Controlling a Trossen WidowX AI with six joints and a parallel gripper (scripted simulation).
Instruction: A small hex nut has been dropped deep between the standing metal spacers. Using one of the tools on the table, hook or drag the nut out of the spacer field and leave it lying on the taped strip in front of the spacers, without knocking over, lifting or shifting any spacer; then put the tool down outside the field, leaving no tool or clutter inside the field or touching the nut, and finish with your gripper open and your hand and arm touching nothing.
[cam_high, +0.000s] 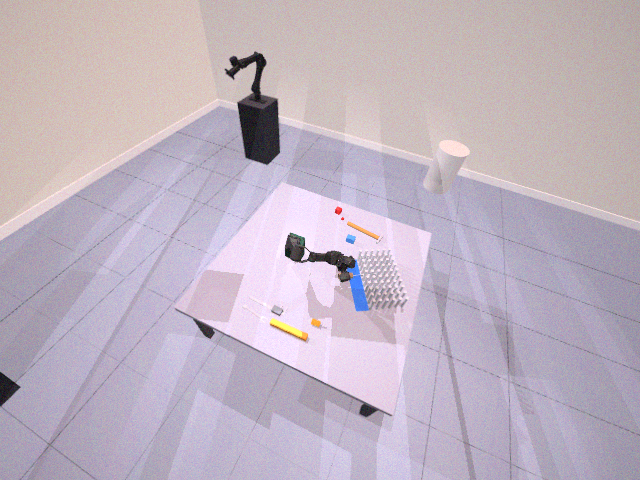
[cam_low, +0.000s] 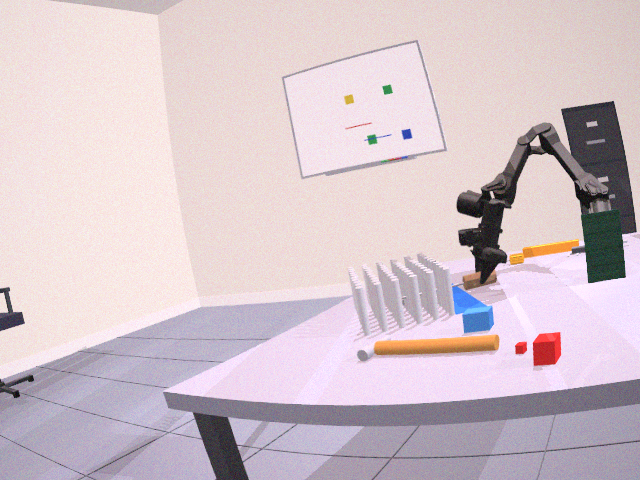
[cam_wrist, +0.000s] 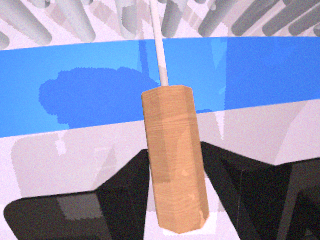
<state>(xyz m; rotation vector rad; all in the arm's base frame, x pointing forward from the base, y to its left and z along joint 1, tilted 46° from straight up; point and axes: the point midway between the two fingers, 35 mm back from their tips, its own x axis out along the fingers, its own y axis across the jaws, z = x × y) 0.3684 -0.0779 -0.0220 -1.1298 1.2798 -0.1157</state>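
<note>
Right now my gripper tip is 80 mm short of the blue taped strip and 30 mm above it. From my gripper tip the other things lie so: blue cube: 320 mm to the left, 70 mm behind, 10 mm below; orange bar: 450 mm to the right, 170 mm behind, 20 mm below; orange ribbed piece: 350 mm to the right, 40 mm behind, 20 mm below.
</note>
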